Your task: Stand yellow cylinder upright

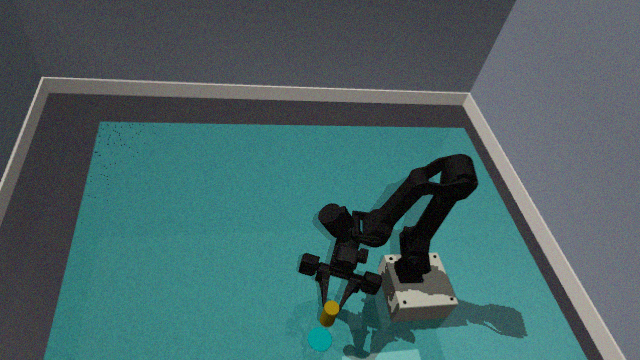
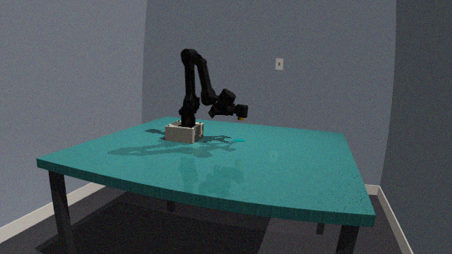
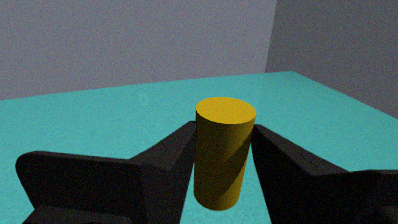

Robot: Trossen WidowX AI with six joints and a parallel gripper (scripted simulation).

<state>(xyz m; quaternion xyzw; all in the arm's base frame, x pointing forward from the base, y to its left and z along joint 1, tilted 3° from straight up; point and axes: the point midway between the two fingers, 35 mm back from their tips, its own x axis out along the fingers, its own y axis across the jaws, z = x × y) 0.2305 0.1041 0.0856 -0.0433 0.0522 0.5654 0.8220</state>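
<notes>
Right now my gripper tip is 16 cm above the cyan circle. Also, from my gripper tip: yellow tall cylinder: 2 cm below.
</notes>
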